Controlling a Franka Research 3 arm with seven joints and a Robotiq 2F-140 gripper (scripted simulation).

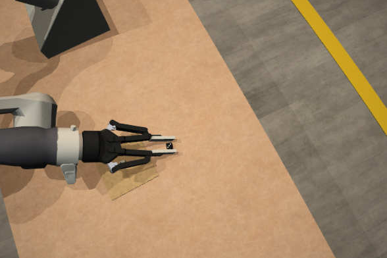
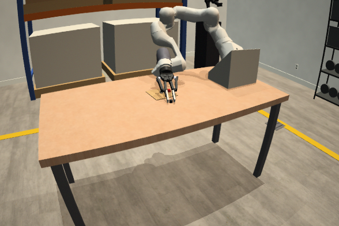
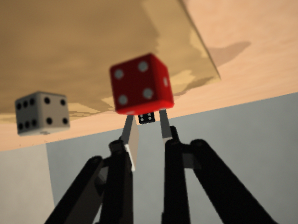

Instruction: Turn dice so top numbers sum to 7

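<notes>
Right now my hand is 1 cm short of the black die, 2 cm to the right of it and 2 cm above it. Also, from my hand: red die 6 cm behind, 11 cm to the right, 2 cm below; tan mat 1 cm behind, 11 cm to the right, 3 cm below; white die 1 cm behind, 11 cm to the right, 2 cm below.
</notes>
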